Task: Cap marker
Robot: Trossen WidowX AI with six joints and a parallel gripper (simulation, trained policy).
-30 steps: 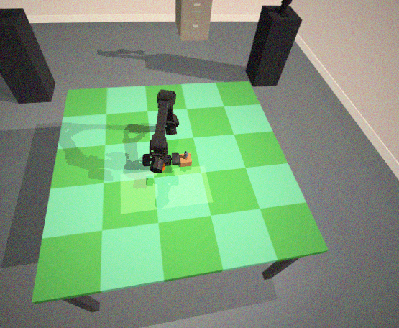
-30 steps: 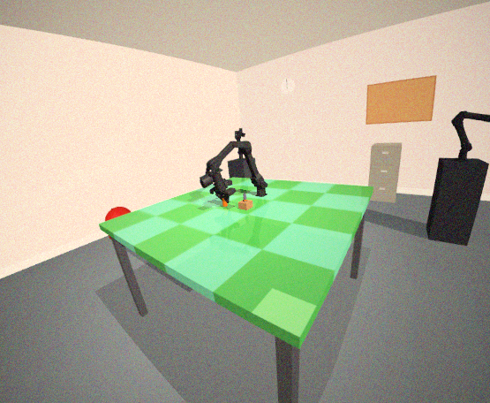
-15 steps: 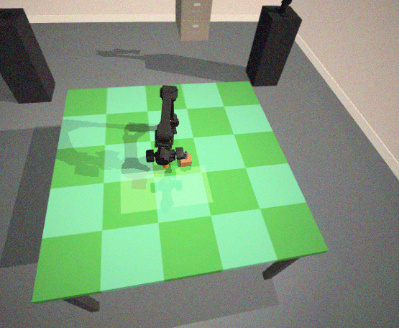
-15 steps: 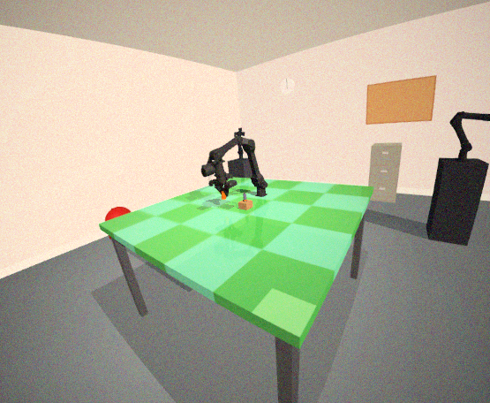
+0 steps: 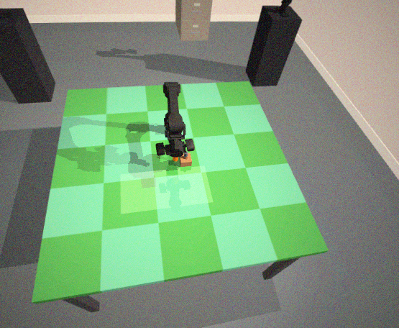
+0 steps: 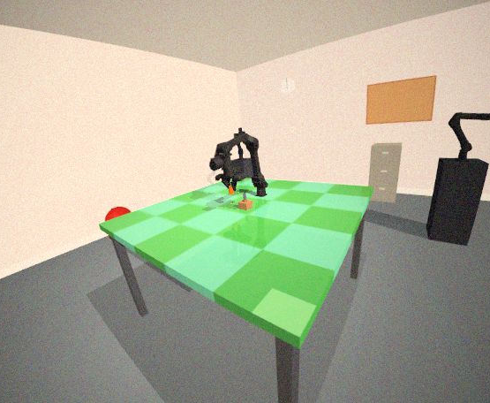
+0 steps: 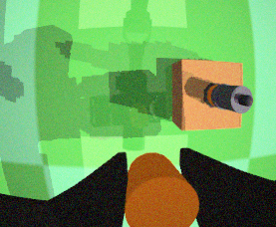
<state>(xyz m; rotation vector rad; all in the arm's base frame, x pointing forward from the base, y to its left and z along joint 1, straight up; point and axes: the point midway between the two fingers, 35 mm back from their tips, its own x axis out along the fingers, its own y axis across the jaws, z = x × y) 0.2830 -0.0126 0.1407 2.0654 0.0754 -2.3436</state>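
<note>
Right now the brown holder block is 30 mm behind my gripper tip, 60 mm to the left of it and 90 mm below it. The rest, counted from my gripper tip: orange cap (10 mm ahead, 10 mm above).
</note>
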